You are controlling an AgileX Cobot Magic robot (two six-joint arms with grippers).
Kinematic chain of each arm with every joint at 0, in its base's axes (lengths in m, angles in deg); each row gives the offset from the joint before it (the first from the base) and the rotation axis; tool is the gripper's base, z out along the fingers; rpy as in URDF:
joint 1: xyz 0 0 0.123 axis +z
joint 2: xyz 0 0 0 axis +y
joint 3: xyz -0.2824 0 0.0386 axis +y
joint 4: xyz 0.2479 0 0.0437 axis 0.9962 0 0.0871
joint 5: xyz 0 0 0 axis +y
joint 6: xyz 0.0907 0 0.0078 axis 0.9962 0 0.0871
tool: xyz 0 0 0 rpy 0 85 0
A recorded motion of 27 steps. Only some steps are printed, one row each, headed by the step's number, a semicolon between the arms.
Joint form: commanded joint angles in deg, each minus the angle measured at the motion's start. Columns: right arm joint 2, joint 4, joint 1, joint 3, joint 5, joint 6; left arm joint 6, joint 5, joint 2, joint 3, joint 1, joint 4.
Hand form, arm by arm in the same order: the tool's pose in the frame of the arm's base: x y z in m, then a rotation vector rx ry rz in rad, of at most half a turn. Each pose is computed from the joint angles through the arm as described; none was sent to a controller.
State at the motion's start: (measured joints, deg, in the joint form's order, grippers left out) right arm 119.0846 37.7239 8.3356 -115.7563 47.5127 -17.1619; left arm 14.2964 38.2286 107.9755 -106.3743 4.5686 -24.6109
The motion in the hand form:
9: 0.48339 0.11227 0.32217 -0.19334 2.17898 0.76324; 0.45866 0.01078 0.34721 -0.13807 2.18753 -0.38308
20: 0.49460 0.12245 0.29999 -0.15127 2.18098 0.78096; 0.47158 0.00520 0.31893 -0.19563 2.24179 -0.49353
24: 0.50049 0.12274 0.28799 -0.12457 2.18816 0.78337; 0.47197 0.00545 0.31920 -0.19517 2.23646 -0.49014
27: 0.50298 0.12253 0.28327 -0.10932 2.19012 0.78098; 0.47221 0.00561 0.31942 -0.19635 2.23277 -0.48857
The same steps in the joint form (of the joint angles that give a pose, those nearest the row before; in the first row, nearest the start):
9: 1.82 6.70 -0.39 -0.16 -3.45 -4.67; -4.40 1.52 2.97 -0.36 0.04 -2.00
20: 4.80 8.28 0.75 -0.16 -6.79 -4.67; -4.40 2.47 6.64 -0.36 -0.14 -7.04
24: 6.31 8.91 0.75 -0.16 -8.03 -4.67; -4.28 2.13 6.65 -0.36 -0.14 -7.04
27: 6.90 8.95 0.75 -0.16 -8.73 -4.41; -4.28 1.89 6.65 -0.36 -0.14 -7.04

